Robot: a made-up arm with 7 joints. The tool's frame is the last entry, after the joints.
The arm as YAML. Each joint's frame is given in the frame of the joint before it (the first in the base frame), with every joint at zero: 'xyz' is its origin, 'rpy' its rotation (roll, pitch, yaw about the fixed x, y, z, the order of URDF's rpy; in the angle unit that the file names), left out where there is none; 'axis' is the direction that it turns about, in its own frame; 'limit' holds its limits. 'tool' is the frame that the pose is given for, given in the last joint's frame.
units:
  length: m
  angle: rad
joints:
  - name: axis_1
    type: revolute
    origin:
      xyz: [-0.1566, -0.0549, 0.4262]
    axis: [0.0, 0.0, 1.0]
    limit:
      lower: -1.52
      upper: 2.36
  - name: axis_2
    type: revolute
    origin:
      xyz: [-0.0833, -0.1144, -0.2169]
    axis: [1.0, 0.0, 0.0]
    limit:
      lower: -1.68
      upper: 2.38
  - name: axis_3
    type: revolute
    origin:
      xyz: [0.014, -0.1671, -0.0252]
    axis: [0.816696, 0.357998, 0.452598]
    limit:
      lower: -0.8
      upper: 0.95
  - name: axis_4
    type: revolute
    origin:
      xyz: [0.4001, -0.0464, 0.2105]
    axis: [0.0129, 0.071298, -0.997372]
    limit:
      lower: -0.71
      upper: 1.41
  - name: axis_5
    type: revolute
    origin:
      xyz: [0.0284, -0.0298, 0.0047]
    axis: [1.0, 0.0, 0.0]
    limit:
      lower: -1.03
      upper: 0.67
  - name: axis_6
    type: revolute
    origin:
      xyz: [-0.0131, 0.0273, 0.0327]
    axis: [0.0, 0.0, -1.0]
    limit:
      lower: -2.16
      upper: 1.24
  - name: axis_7
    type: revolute
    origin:
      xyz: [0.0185, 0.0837, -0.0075]
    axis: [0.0, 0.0, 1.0]
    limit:
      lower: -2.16
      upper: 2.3
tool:
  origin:
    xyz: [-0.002, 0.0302, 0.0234]
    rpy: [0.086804, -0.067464, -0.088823]
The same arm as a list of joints. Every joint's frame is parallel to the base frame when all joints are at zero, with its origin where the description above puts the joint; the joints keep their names.
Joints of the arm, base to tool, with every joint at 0 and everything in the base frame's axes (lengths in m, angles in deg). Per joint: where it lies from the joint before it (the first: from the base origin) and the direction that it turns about. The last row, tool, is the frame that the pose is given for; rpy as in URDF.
axis_1: axis 0 0 1 offset -0.1566 -0.0549 0.4262
axis_2: axis 1 0 0 offset -0.0833 -0.1144 -0.2169
axis_3: axis 0.816696 0.357998 0.452598 offset 0.0140 -0.1671 -0.0252
axis_4: axis 0.0129 0.071298 -0.997372 offset 0.4001 -0.0464 0.2105
axis_5: axis 1 0 0 offset 0.0284 -0.0298 0.0047
axis_6: axis 0 0 -1 offset -0.0131 0.0273 0.0327
axis_7: axis 0 0 1 offset 0.0185 0.0837 -0.0075
tool: offset -0.0020 0.0302 0.0234 rpy 4.97 -3.87 -5.09
Joint limits (deg, base to tool): -87.09..135.22 -96.26..136.36 -45.84..54.43 -40.68..80.79 -59.01..38.39 -123.76..71.05 -123.76..131.78

